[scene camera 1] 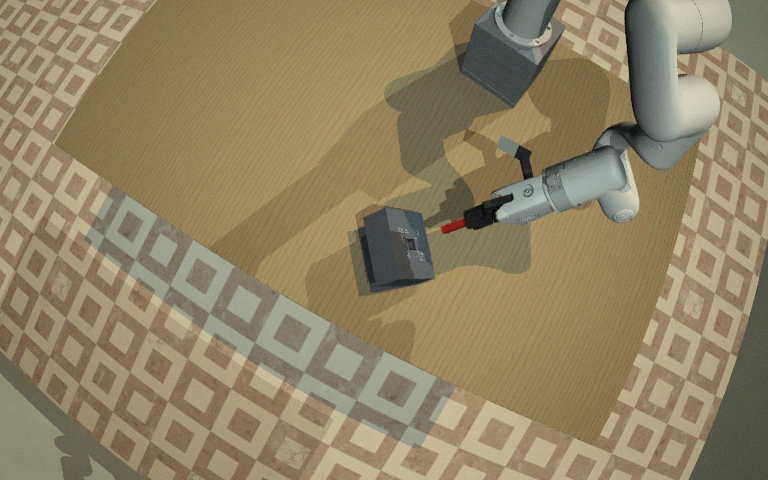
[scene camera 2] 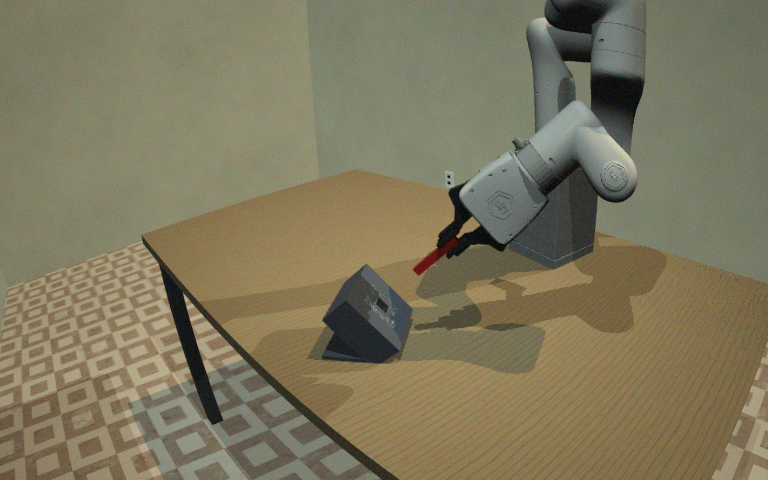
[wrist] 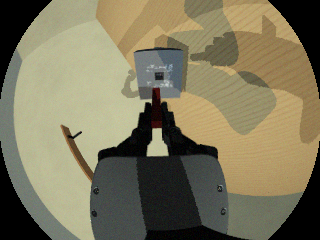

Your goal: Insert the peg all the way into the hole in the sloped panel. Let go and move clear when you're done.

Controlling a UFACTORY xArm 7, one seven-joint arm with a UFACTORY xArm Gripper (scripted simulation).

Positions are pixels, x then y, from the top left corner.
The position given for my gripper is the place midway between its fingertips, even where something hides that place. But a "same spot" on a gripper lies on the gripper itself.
Labels:
my gripper: scene camera 1; scene camera 2; wrist 156, 110
same spot on my gripper: [scene camera 1: 476, 217] = [scene camera 2: 447, 228]

